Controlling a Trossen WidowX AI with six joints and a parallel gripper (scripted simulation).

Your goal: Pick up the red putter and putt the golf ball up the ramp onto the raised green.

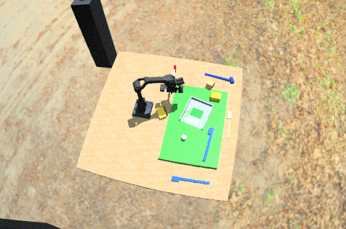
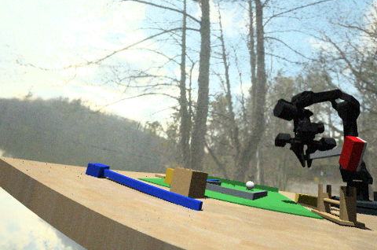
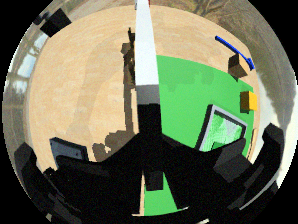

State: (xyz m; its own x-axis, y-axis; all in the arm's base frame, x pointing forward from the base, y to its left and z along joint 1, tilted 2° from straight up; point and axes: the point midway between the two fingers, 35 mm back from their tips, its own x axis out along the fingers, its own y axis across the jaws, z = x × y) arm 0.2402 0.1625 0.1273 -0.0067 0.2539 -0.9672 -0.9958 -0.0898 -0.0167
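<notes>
Right now the red putter is 1 cm behind my gripper tip, 11 cm to the left of it and 2 cm above it. The rest, counted from my gripper tip: green mat (24 cm ahead, 21 cm to the right, 12 cm below); then brown block (31 cm ahead, 19 cm to the left, 9 cm below); then white golf ball (16 cm ahead, 36 cm to the right, 10 cm below).
</notes>
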